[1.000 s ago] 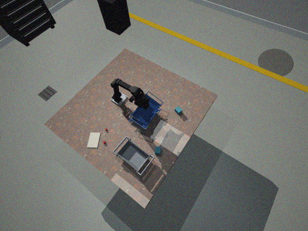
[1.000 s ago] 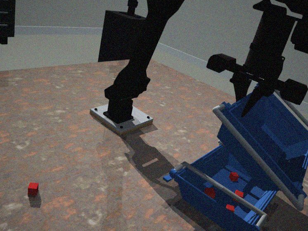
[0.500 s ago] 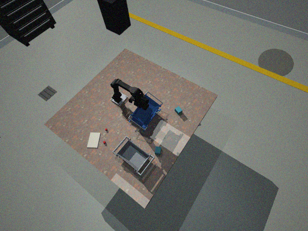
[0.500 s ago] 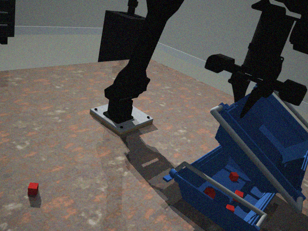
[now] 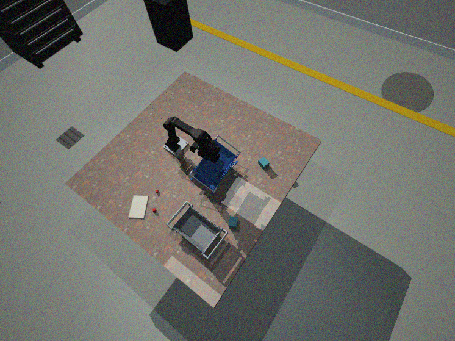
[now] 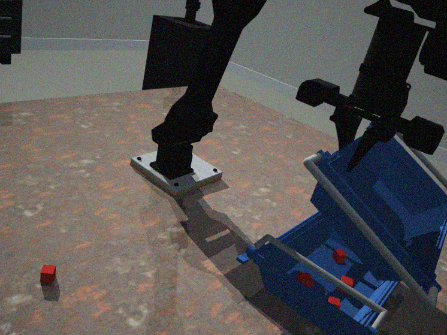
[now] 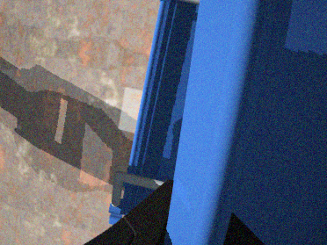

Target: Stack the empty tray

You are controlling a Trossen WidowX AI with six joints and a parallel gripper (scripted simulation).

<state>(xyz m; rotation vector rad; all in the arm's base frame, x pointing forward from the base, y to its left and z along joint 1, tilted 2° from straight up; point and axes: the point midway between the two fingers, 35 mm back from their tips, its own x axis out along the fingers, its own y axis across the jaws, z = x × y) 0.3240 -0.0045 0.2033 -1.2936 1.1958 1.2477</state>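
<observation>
Right now the blue tray is 7 cm ahead of my gripper tip and 1 cm to the left of it. Round my gripper tip: white slab 23 cm behind, 46 cm to the right, 18 cm below.
</observation>
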